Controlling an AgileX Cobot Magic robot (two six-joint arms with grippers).
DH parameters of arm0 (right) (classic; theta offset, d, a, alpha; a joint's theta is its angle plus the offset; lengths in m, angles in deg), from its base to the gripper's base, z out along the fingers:
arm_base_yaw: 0 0.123 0 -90
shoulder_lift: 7.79 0 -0.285 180
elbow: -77.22 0 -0.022 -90
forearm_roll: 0 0.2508 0 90
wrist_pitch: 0 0 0.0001 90
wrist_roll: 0 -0.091 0 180
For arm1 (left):
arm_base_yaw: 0 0.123 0 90
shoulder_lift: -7.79 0 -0.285 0
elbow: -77.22 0 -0.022 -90
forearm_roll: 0 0.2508 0 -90
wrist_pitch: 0 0 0.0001 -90
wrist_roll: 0 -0.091 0 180
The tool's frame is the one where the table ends.
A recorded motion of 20 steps. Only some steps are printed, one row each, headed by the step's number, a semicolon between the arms.
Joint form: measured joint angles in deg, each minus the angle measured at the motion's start. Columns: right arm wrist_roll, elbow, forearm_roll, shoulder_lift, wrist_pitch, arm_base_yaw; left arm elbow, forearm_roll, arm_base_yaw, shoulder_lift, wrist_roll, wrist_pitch.
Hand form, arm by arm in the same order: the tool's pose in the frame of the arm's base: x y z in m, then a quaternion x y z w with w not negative. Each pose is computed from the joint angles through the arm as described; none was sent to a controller.
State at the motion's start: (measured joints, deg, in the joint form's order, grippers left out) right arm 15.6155 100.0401 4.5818 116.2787 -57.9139 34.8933; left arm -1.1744 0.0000 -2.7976 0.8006 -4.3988 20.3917
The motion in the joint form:
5: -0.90 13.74 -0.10 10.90 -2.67 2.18; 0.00 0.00 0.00 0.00 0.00 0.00
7: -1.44 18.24 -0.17 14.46 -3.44 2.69; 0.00 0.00 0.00 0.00 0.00 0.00
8: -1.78 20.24 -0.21 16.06 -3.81 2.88; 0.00 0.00 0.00 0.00 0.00 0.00
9: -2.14 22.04 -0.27 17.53 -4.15 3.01; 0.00 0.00 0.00 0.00 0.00 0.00
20: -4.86 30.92 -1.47 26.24 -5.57 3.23; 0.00 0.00 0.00 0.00 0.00 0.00
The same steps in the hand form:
5: 0.3835 0.2975 0.2250 -0.41767 0.88938 0.07160 0.17153; 0.0528 -0.0026 0.1750 0.05005 0.79588 0.00843 0.60332
7: 0.3908 0.3085 0.2163 -0.41799 0.88895 0.07308 0.17238; 0.0528 -0.0026 0.1750 0.05005 0.79588 0.00843 0.60332
8: 0.3940 0.3131 0.2120 -0.41713 0.88931 0.07369 0.17235; 0.0528 -0.0026 0.1750 0.05005 0.79588 0.00843 0.60332
9: 0.3970 0.3168 0.2078 -0.41569 0.89002 0.07398 0.17204; 0.0528 -0.0026 0.1750 0.05005 0.79588 0.00843 0.60332
20: 0.4144 0.3308 0.1719 -0.40029 0.89951 0.06625 0.16206; 0.0528 -0.0026 0.1750 0.05005 0.79588 0.00843 0.60332

